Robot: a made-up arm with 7 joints. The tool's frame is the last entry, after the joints.
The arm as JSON. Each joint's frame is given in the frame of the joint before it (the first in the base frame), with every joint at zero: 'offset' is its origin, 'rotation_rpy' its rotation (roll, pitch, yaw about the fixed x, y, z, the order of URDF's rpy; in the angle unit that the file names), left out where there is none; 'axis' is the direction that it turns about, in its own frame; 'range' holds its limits. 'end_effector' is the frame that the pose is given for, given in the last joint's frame.
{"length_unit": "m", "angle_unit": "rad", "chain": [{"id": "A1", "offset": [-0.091, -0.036, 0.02], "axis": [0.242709, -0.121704, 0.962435], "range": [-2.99, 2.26]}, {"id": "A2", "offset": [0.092, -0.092, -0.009], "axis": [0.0, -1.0, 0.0], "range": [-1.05, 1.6]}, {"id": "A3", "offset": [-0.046, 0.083, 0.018], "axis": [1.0, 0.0, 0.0], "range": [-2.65, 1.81]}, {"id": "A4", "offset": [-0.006, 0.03, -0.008], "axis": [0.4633, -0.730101, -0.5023], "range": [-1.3, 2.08]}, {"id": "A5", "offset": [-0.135, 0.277, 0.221], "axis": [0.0, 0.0, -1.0], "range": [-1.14, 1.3]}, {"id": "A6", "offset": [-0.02, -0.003, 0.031], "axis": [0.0, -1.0, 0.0], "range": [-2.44, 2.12]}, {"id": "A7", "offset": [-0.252, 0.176, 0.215], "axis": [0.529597, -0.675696, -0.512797], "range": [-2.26, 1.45]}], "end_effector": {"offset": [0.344, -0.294, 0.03], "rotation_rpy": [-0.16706, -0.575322, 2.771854]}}
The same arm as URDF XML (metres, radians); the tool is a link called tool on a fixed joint. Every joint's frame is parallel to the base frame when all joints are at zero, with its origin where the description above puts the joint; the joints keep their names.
<robot name="arm">
  <link name="base"/>
  <link name="link1"/>
  <link name="link2"/>
  <link name="link3"/>
  <link name="link4"/>
  <link name="link5"/>
  <link name="link6"/>
  <link name="link7"/>
  <link name="tool"/>
  <joint name="A1" type="revolute">
    <parent link="base"/>
    <child link="link1"/>
    <origin xyz="-0.091 -0.036 0.02"/>
    <axis xyz="0.242709 -0.121704 0.962435"/>
    <limit lower="-2.99" upper="2.26"/>
  </joint>
  <joint name="A2" type="revolute">
    <parent link="link1"/>
    <child link="link2"/>
    <origin xyz="0.092 -0.092 -0.009"/>
    <axis xyz="0 -1 0"/>
    <limit lower="-1.05" upper="1.6"/>
  </joint>
  <joint name="A3" type="revolute">
    <parent link="link2"/>
    <child link="link3"/>
    <origin xyz="-0.046 0.083 0.018"/>
    <axis xyz="1 0 0"/>
    <limit lower="-2.65" upper="1.81"/>
  </joint>
  <joint name="A4" type="revolute">
    <parent link="link3"/>
    <child link="link4"/>
    <origin xyz="-0.006 0.03 -0.008"/>
    <axis xyz="0.4633 -0.730101 -0.5023"/>
    <limit lower="-1.3" upper="2.08"/>
  </joint>
  <joint name="A5" type="revolute">
    <parent link="link4"/>
    <child link="link5"/>
    <origin xyz="-0.135 0.277 0.221"/>
    <axis xyz="0 0 -1"/>
    <limit lower="-1.14" upper="1.3"/>
  </joint>
  <joint name="A6" type="revolute">
    <parent link="link5"/>
    <child link="link6"/>
    <origin xyz="-0.02 -0.003 0.031"/>
    <axis xyz="0 -1 0"/>
    <limit lower="-2.44" upper="2.12"/>
  </joint>
  <joint name="A7" type="revolute">
    <parent link="link6"/>
    <child link="link7"/>
    <origin xyz="-0.252 0.176 0.215"/>
    <axis xyz="0.529597 -0.675696 -0.512797"/>
    <limit lower="-2.26" upper="1.45"/>
  </joint>
  <joint name="tool_fixed" type="fixed">
    <parent link="link7"/>
    <child link="tool"/>
    <origin xyz="0.344 -0.294 0.03" rpy="-0.1671 -0.5753 2.7719"/>
  </joint>
</robot>

